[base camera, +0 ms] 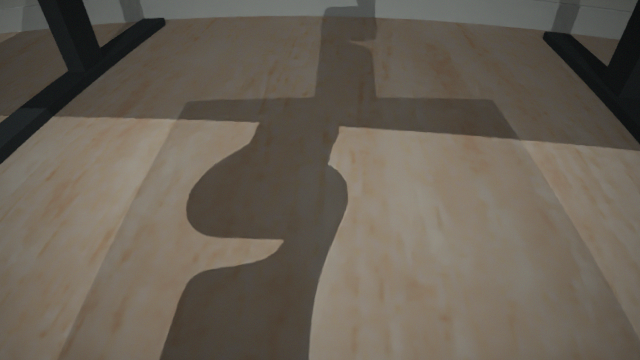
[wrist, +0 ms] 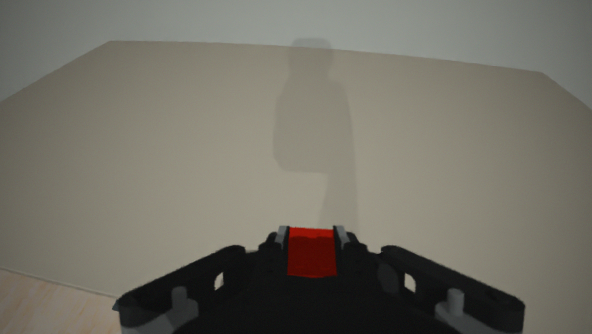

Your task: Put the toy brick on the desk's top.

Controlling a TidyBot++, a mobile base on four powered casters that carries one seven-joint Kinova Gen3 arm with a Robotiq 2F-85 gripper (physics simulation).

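Places are measured from the arm's base along level axes (x ahead, y left, z up), in metres.
Pixels of known places: gripper, fingertip midpoint: (wrist: 311, 238).
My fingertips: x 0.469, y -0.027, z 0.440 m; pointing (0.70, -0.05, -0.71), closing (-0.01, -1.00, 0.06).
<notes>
Behind a point stands the place of what it marks.
The red toy brick (wrist: 312, 253) {z 0.452, x 0.453, y -0.027 m} is held between the fingertips of my gripper (wrist: 311, 238) {z 0.441, x 0.469, y -0.027 m}, at the bottom middle of the wrist view. My gripper is shut on it. The desk's beige top (wrist: 175, 150) {z 0.324, x 0.681, y 0.197 m} fills most of the wrist view beyond and around the gripper. The brick shows in front of the desk top; its height above the surface is hard to tell. In the base camera view two dark desk legs (base camera: 70, 35) {z -0.280, x 0.837, y 0.574 m} (base camera: 625, 65) {z -0.310, x 0.726, y -0.616 m} stand at the left and right. The gripper and brick do not show in that view.
A pale wall (wrist: 450, 30) {z 0.395, x 1.200, y -0.508 m} rises behind the desk's far edge. Wooden floor (wrist: 40, 305) {z -0.397, x 0.525, y 0.999 m} (base camera: 450, 225) {z -0.396, x 0.392, y -0.156 m} shows past the near edge at lower left and under the desk. The desk's dark feet (base camera: 120, 47) (base camera: 585, 60) run along both sides. The arm's shadow lies on floor and desk top.
</notes>
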